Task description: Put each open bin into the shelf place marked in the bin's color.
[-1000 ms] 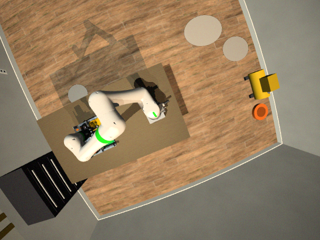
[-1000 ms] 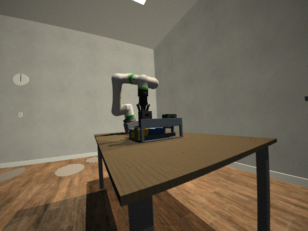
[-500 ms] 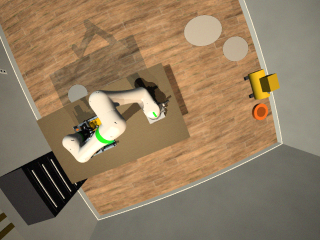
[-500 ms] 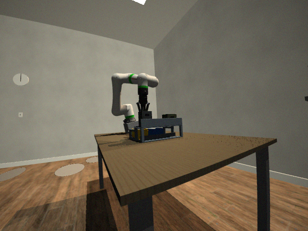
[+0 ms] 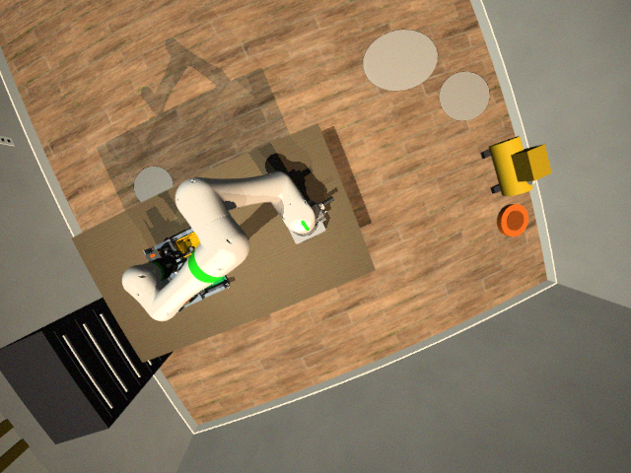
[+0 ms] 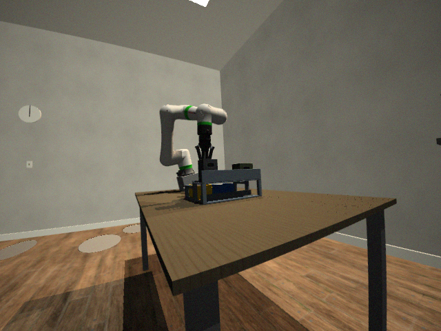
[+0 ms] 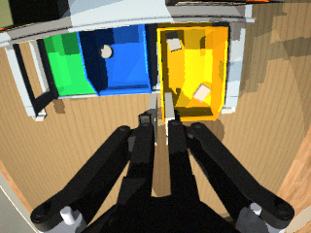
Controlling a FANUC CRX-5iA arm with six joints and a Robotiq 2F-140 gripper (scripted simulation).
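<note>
My hand is 14 cm above the yellow bin, 5 cm to the left of it and 1 cm past it. Round my hand: blue bin: 14 cm below, 6 cm to the left, 6 cm ahead; then blue mark: 18 cm below, 6 cm to the left, 6 cm ahead; then yellow mark: 18 cm below, 5 cm to the right, 4 cm ahead.
</note>
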